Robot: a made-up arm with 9 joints. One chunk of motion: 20 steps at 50 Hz.
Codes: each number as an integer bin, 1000 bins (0 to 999) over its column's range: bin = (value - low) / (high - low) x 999, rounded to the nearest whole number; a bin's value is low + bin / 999 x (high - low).
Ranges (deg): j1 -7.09..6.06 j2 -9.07..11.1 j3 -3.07..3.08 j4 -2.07..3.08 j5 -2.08..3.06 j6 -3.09..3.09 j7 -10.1..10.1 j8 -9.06..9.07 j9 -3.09..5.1
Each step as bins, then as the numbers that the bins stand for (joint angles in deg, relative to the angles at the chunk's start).
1 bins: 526 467 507 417 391 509 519 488 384
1 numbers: -0.17 0.36 0.05 0.08 -0.07 0.06 0.39 -0.20 0.06
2 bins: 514 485 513 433 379 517 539 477 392
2 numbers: -0.32 0.72 0.09 0.16 -0.13 0.11 0.80 -0.40 0.12
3 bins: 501 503 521 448 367 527 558 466 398
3 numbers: -0.50 1.09 0.14 0.24 -0.19 0.17 1.18 -0.60 0.17
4 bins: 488 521 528 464 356 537 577 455 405
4 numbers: -0.67 1.45 0.18 0.32 -0.25 0.23 1.57 -0.80 0.23
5 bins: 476 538 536 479 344 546 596 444 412
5 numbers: -0.82 1.79 0.23 0.40 -0.31 0.29 1.95 -1.00 0.29
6 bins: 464 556 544 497 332 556 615 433 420
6 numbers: -0.98 2.16 0.28 0.49 -0.37 0.35 2.34 -1.20 0.35
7 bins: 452 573 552 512 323 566 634 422 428
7 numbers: -1.14 2.50 0.33 0.57 -0.42 0.41 2.72 -1.40 0.42
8 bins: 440 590 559 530 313 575 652 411 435
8 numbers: -1.30 2.84 0.37 0.66 -0.47 0.47 3.08 -1.60 0.48
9 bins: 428 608 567 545 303 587 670 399 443
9 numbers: -1.46 3.21 0.42 0.74 -0.52 0.54 3.45 -1.82 0.54
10 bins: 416 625 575 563 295 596 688 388 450
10 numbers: -1.61 3.55 0.47 0.83 -0.56 0.60 3.81 -2.02 0.60
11 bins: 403 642 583 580 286 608 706 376 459
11 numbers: -1.79 3.89 0.52 0.92 -0.61 0.67 4.18 -2.24 0.67
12 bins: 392 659 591 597 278 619 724 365 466
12 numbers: -1.93 4.24 0.57 1.01 -0.65 0.74 4.54 -2.44 0.73
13 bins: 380 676 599 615 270 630 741 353 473
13 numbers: -2.09 4.58 0.62 1.10 -0.69 0.81 4.88 -2.65 0.79
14 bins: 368 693 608 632 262 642 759 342 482
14 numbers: -2.25 4.92 0.67 1.19 -0.73 0.88 5.25 -2.85 0.86
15 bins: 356 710 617 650 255 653 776 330 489
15 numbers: -2.40 5.27 0.73 1.28 -0.77 0.95 5.59 -3.07 0.92
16 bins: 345 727 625 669 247 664 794 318 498
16 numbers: -2.55 5.61 0.78 1.38 -0.81 1.02 5.95 -3.29 0.99
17 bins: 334 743 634 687 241 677 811 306 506
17 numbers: -2.69 5.93 0.83 1.47 -0.84 1.10 6.30 -3.51 1.06
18 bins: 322 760 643 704 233 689 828 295 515
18 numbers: -2.85 6.27 0.89 1.56 -0.88 1.17 6.64 -3.71 1.13
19 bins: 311 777 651 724 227 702 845 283 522
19 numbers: -3.00 6.62 0.94 1.66 -0.91 1.25 6.99 -3.92 1.19
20 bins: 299 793 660 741 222 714 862 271 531
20 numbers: -3.15 6.94 0.99 1.75 -0.94 1.33 7.33 -4.14 1.26
